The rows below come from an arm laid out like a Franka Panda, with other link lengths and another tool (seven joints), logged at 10 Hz.
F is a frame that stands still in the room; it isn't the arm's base.
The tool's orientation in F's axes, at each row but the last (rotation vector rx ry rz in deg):
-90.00 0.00 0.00
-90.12 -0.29 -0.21
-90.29 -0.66 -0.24
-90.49 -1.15 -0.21
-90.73 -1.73 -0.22
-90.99 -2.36 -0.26
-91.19 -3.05 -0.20
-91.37 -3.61 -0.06
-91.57 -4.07 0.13
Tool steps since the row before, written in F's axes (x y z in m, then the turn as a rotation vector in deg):
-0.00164 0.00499 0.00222 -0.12 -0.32 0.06
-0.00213 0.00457 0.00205 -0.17 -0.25 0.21
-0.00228 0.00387 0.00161 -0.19 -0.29 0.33
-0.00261 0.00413 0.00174 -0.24 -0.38 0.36
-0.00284 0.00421 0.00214 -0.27 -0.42 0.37
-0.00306 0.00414 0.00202 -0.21 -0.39 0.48
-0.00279 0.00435 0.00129 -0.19 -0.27 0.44
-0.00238 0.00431 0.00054 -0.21 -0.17 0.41
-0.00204 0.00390 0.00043 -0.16 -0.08 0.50
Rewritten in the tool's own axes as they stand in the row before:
-0.00164 -0.00222 0.00499 -0.12 -0.06 -0.32
-0.00211 -0.00207 0.00457 -0.17 -0.21 -0.25
-0.00225 -0.00165 0.00387 -0.19 -0.33 -0.29
-0.00254 -0.00181 0.00414 -0.24 -0.36 -0.38
-0.00272 -0.00225 0.00423 -0.27 -0.37 -0.42
-0.00290 -0.00218 0.00417 -0.21 -0.48 -0.39
-0.00260 -0.00148 0.00441 -0.18 -0.44 -0.27
-0.00218 -0.00074 0.00438 -0.20 -0.41 -0.17
-0.00183 -0.00062 0.00398 -0.14 -0.50 -0.09

